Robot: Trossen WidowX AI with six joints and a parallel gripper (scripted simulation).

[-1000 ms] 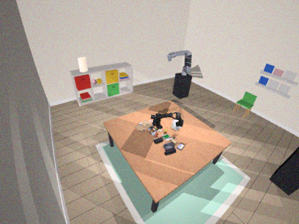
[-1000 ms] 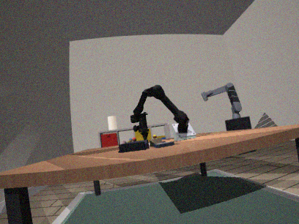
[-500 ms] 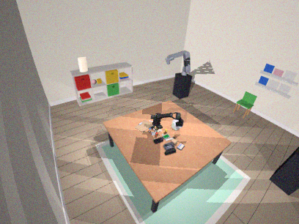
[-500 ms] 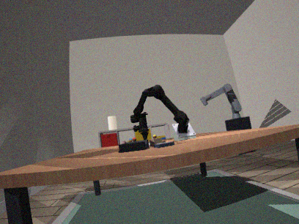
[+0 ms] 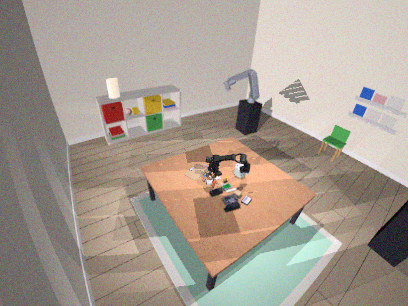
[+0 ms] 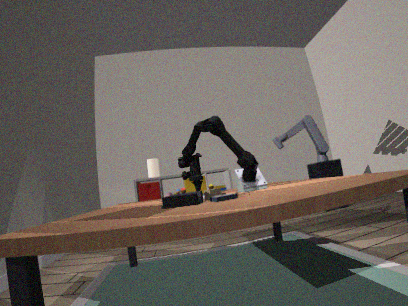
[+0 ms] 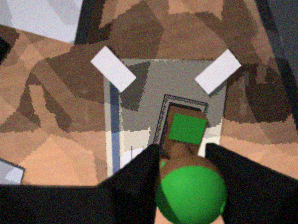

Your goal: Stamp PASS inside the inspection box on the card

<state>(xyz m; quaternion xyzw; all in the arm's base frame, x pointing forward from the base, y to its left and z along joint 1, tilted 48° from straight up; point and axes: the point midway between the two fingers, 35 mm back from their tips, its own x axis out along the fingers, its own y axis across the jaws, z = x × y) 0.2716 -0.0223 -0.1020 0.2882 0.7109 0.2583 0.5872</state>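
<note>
My gripper tip is right at the PASS stamp. From my gripper tip the other things lie so: grey block (90 mm ahead, 50 mm to the left, 10 mm below); then pale card (10 mm to the left, 30 mm below); then grey strip (10 mm ahead, 80 mm to the right, 20 mm below).
</note>
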